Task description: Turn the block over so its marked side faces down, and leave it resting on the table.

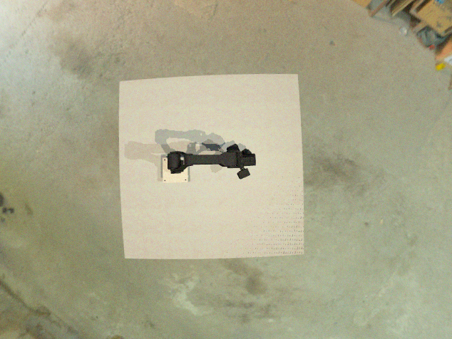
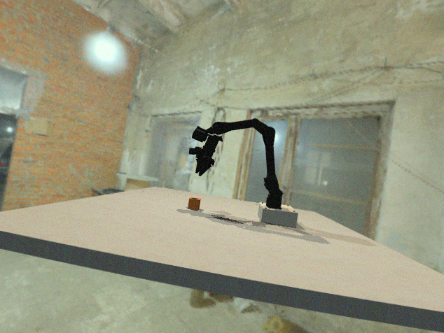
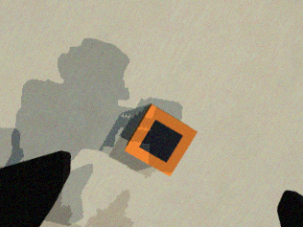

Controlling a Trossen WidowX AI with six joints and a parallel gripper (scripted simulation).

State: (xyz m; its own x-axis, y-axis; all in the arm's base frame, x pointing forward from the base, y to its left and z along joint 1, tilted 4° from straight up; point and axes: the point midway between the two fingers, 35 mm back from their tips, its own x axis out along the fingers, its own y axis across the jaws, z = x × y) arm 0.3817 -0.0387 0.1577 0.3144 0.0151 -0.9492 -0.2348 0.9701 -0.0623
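Now: gripper tip 10 mm past the block and 140 mm above it.
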